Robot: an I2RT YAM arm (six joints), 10 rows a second.
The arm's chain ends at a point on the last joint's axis. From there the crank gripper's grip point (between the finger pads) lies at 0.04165 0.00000 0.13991 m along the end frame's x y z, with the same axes.
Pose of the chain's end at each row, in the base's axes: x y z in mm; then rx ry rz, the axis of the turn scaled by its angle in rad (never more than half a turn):
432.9 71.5 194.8 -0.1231 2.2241 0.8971
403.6 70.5 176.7 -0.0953 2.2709 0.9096
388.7 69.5 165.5 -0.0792 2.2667 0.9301
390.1 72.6 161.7 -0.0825 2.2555 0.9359
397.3 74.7 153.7 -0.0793 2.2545 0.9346
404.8 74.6 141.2 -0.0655 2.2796 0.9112
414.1 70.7 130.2 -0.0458 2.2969 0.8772
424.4 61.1 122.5 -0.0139 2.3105 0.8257
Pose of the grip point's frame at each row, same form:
485.1 167.5 98.0 -0.1231 2.2241 0.8971
451.1 166.5 77.5 -0.0953 2.2709 0.9096
436.0 167.2 67.9 -0.0792 2.2667 0.9301
438.1 171.0 65.1 -0.0825 2.2555 0.9359
445.6 173.0 57.2 -0.0793 2.2545 0.9346
452.4 170.4 41.9 -0.0655 2.2796 0.9112
462.6 163.2 28.2 -0.0458 2.2969 0.8772
475.4 148.7 17.5 -0.0139 2.3105 0.8257

